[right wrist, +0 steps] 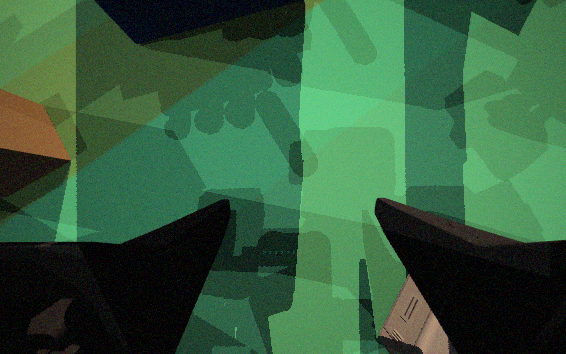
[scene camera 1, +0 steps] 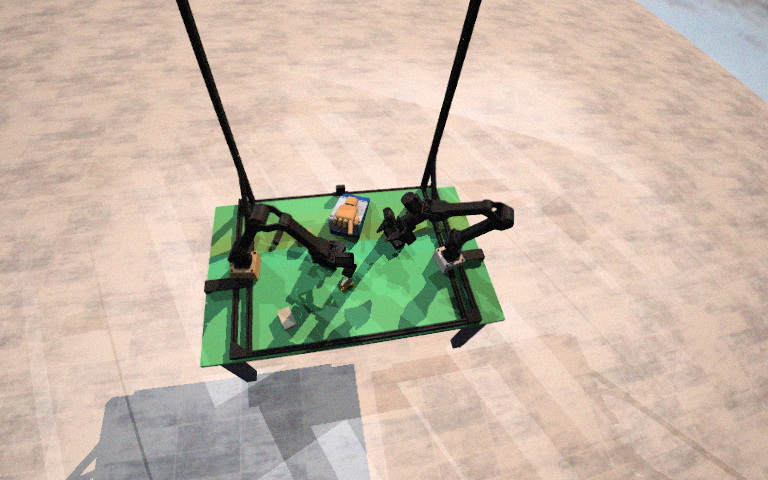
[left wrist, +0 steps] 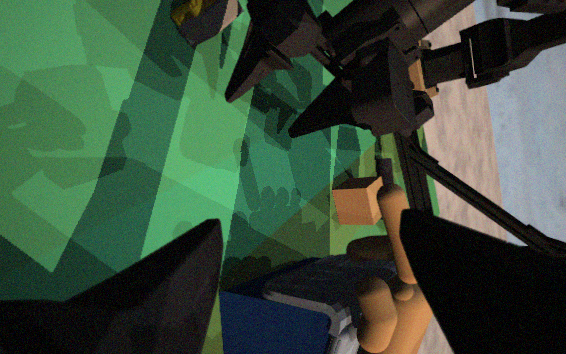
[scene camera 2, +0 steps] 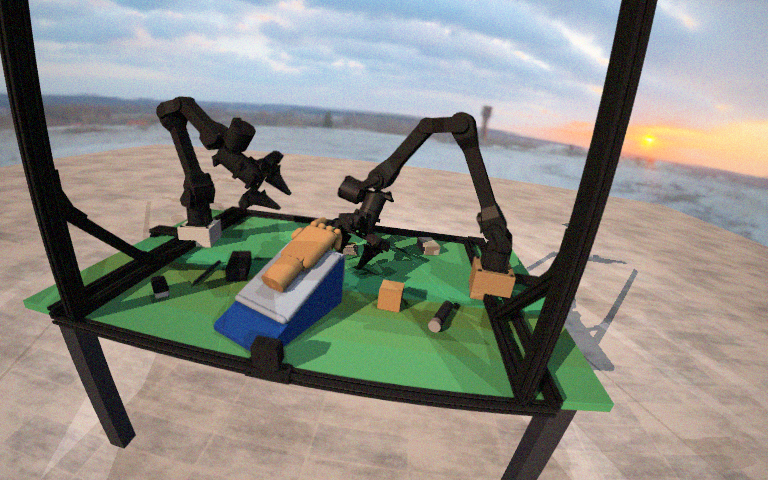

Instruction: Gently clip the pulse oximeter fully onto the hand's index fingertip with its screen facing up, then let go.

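Places are measured from the left arm's base along level axes (x ahead, y left, z up), in millimetres.
Where they show: left gripper, fingertip midpoint: [scene camera 1: 380, 236] [left wrist: 311, 227] [scene camera 2: 285, 202]; right gripper, fingertip midpoint: [right wrist: 302, 205] [left wrist: 261, 118] [scene camera 2: 347, 262]; left arm's base, link origin: [scene camera 1: 450, 254] [scene camera 2: 199, 223]; right arm's base, link origin: [scene camera 1: 243, 261] [left wrist: 427, 68] [scene camera 2: 494, 266].
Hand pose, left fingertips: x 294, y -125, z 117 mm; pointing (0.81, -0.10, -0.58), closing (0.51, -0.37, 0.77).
Each offset is from my left fingertips to the top centre of the thing.
The pulse oximeter @[dx +176, dy +84, dz -144 mm] [scene camera 1: 346, 284] [scene camera 2: 350, 249] [left wrist: 207, 21], yellow, grey and beige, lies on the table. The tan hand [scene camera 1: 348, 210] [scene camera 2: 305, 247] [left wrist: 414, 320] rests on a blue wedge [scene camera 2: 318, 308] [left wrist: 272, 320] with its index finger [scene camera 1: 350, 227] [left wrist: 395, 210] extended and bare. My right gripper [scene camera 2: 346, 246] [left wrist: 261, 118] [right wrist: 302, 205] is open and empty, low beside the oximeter. A beige marked surface, apparently the oximeter, shows partly behind a finger in the right wrist view. My left gripper [scene camera 1: 386, 236] [scene camera 2: 284, 200] [left wrist: 311, 227] is open and empty, raised beside the hand.
An orange cube @[dx +270, dy -199, dz -125 mm] [scene camera 2: 389, 296] [left wrist: 357, 204] and a dark cylinder @[dx +377, dy -259, dz -148 mm] [scene camera 2: 441, 316] stand and lie right of the wedge in scene camera 2. A black box @[dx -111, dy -67, dz -140 mm] [scene camera 2: 238, 266] and small black block @[dx -262, dy -195, dz -143 mm] [scene camera 2: 160, 286] are left. A beige box @[dx +442, dy +142, dz -145 mm] [scene camera 1: 287, 318] [scene camera 2: 429, 246] lies farther off.
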